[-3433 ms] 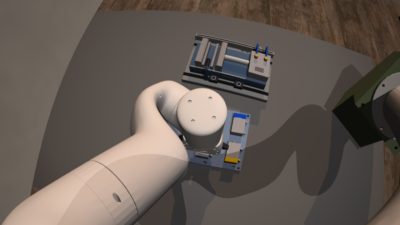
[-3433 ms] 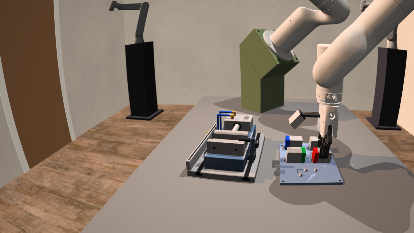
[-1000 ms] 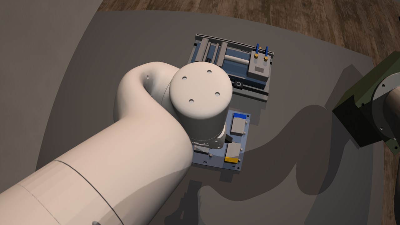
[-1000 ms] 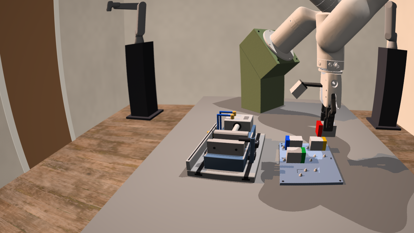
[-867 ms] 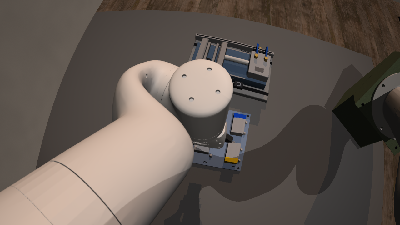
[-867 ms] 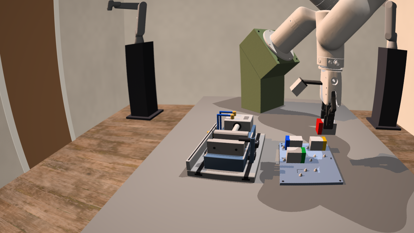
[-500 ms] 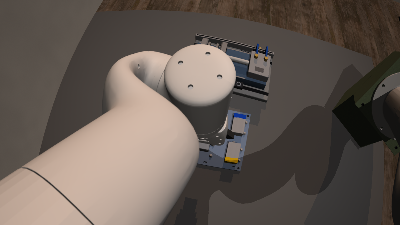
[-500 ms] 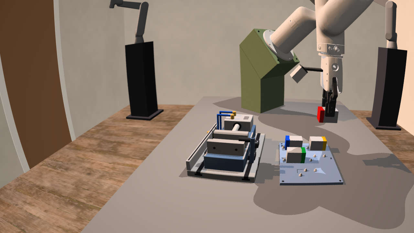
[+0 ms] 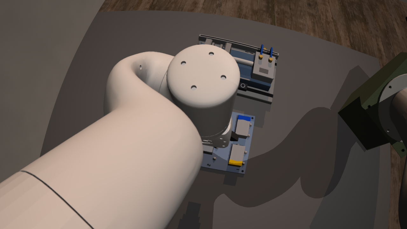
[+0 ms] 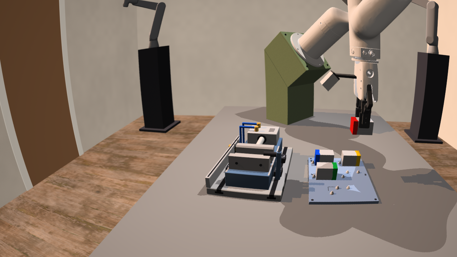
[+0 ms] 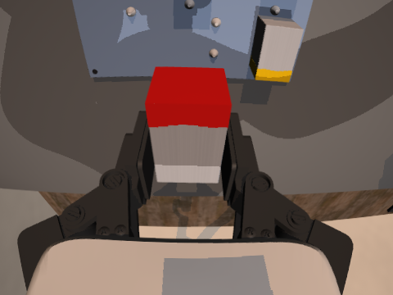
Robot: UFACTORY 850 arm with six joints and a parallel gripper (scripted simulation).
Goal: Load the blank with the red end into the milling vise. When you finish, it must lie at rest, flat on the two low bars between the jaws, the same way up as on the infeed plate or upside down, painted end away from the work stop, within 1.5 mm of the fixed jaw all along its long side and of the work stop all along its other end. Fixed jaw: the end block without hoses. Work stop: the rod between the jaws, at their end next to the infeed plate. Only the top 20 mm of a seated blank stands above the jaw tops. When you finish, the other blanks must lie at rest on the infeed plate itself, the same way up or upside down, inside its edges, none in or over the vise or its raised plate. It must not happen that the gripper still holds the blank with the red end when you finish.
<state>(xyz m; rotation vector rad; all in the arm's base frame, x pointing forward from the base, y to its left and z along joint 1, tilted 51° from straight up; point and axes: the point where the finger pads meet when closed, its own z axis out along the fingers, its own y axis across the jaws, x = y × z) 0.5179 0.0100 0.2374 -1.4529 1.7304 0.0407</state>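
My hand is 29 cm to the left of the moving jaw, 11 cm above it and 1 cm short of it. From my hand the other things lie so: yellow-ended blank 16 cm below, 9 cm behind; green-ended blank 16 cm below, 9 cm to the right; red-ended blank 2 cm below.
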